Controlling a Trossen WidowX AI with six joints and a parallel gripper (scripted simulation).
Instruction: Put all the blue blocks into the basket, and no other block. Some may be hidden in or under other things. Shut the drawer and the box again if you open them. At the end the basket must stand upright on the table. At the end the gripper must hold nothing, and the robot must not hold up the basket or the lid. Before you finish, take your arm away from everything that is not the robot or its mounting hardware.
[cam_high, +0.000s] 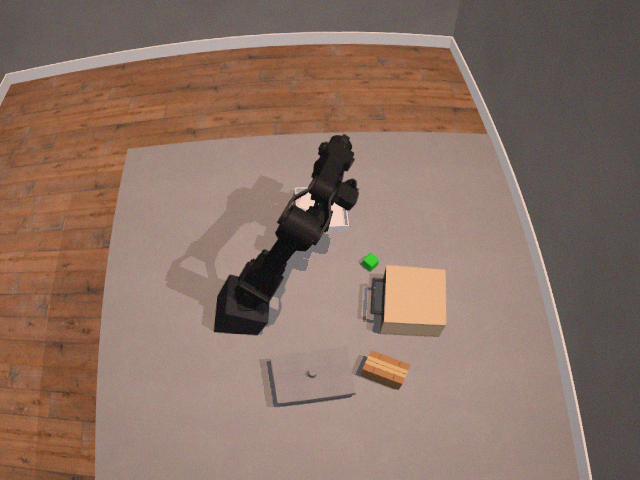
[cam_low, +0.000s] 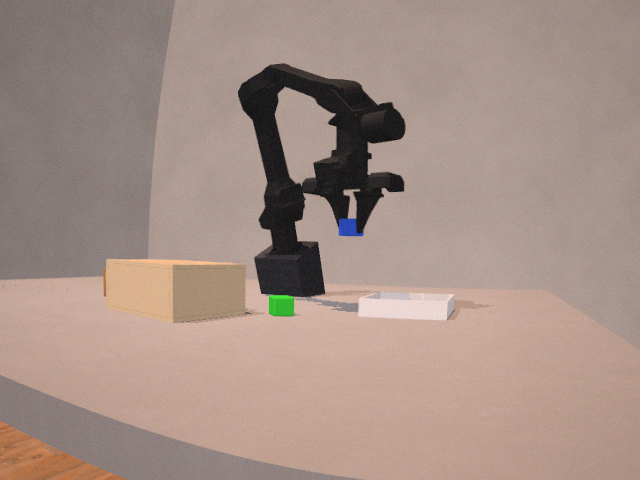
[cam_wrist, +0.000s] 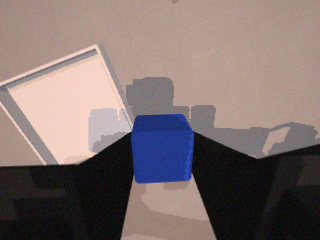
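My hand is 16 cm above the white basket, 11 cm to the right of it and 3 cm short of it. The rest, counted from my hand: green block 16 cm below, 11 cm ahead, 10 cm to the right; tan drawer cabinet 26 cm to the right, 19 cm ahead, 13 cm below; knobbed lid 38 cm to the right, 13 cm behind, 12 cm below.
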